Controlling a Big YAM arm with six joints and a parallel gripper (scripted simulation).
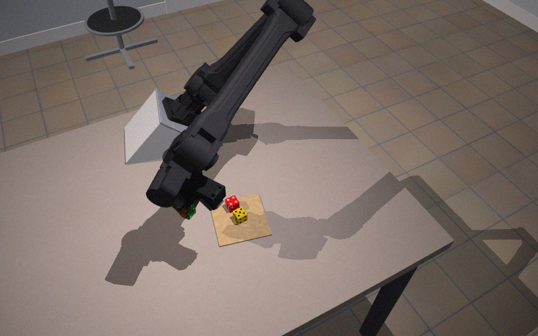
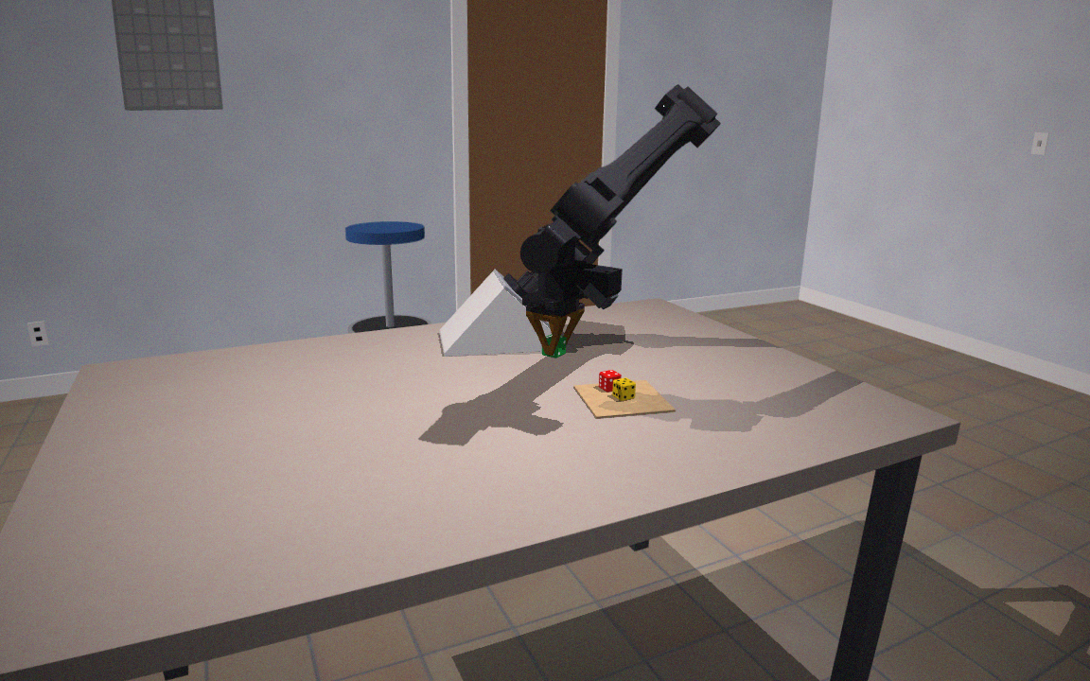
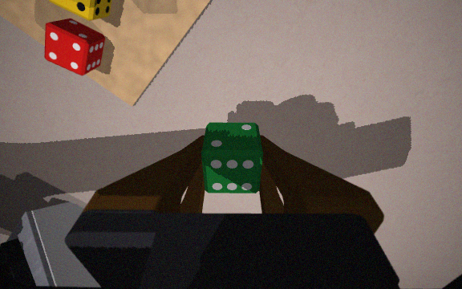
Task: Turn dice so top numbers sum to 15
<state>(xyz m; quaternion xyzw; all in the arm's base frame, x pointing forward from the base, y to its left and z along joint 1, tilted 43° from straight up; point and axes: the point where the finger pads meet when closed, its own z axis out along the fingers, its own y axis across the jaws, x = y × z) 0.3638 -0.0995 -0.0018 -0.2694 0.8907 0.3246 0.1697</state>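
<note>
Right now the yellow die is 130 mm to the left of my hand and 90 mm below it. Also, from my hand: tan mat 130 mm to the left, 110 mm below; then green die right at my hand; then red die 50 mm behind, 130 mm to the left, 90 mm below.
</note>
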